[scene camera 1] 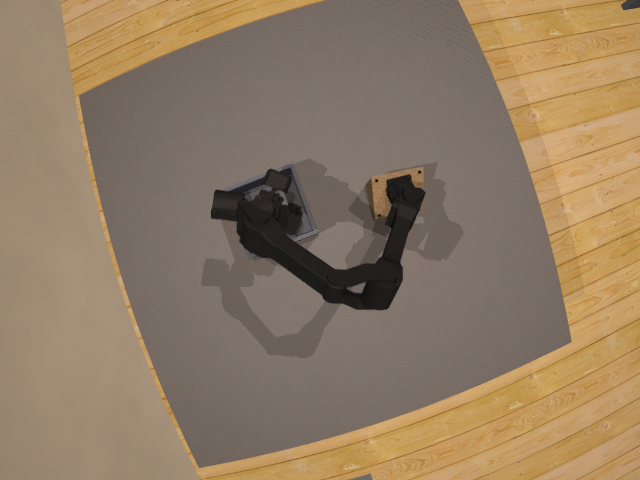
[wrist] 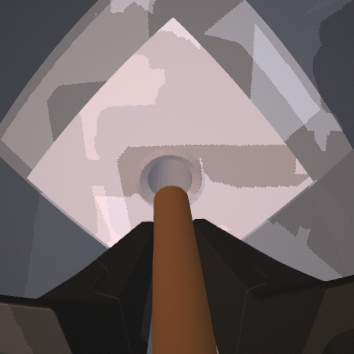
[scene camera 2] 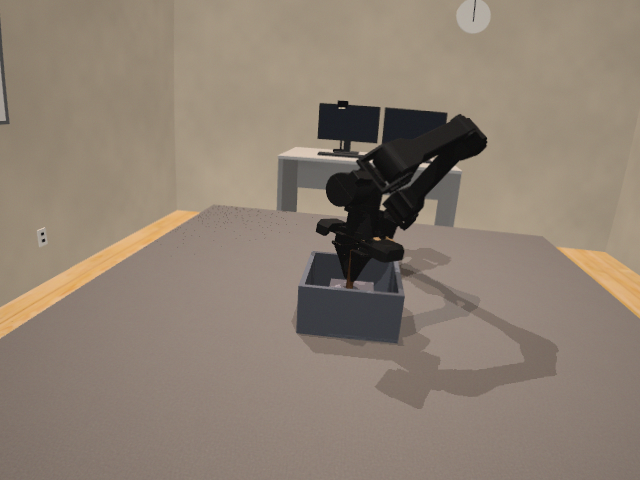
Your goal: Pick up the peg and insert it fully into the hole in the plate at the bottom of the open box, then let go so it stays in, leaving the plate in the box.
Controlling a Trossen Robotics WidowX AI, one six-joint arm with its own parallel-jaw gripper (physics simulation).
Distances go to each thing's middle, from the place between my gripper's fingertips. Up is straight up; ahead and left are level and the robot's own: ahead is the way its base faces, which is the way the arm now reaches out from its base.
Labels:
Now: hand 10 mm past the grey box (scene camera 2: 376, 315) and 30 mm above it. The rest, counted from my hand: pale plate (wrist: 170, 115) 10 mm behind, 50 mm below.

